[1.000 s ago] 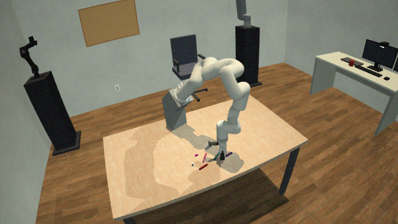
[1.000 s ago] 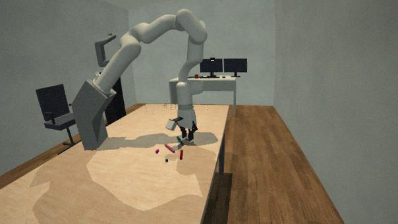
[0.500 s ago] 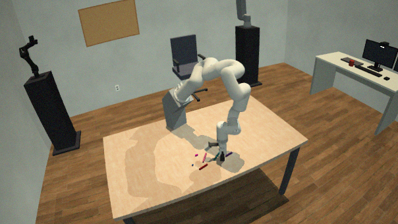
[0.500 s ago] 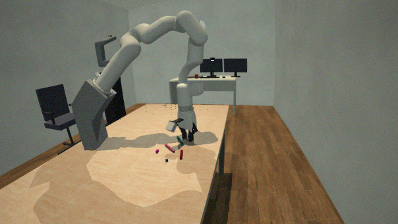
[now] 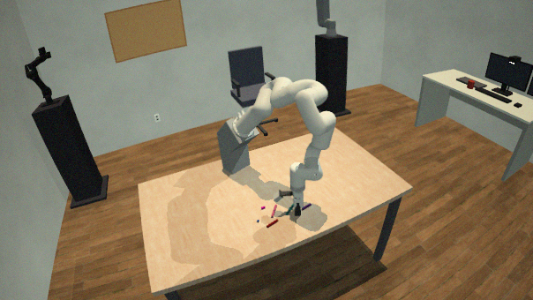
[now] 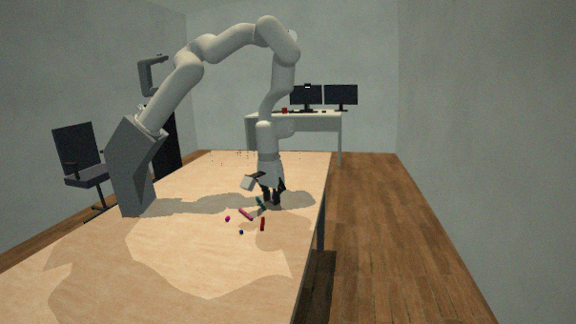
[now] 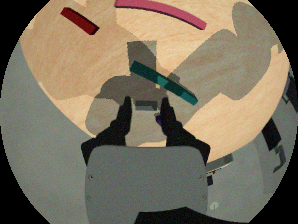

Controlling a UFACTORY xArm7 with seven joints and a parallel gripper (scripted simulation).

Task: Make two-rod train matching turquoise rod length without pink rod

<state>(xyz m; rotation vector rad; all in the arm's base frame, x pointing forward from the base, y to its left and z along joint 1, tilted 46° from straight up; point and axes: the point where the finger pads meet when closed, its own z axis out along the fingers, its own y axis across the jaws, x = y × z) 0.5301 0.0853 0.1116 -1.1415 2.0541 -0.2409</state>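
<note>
Right now the grey rod is 2 cm below my hand. The rest, counted from my hand: pink rod (11 cm to the right, 6 cm behind, 2 cm below); then turquoise rod (4 cm behind, 2 cm to the right, 2 cm below); then purple rod (6 cm to the left, 2 cm below, 1 cm behind).
</note>
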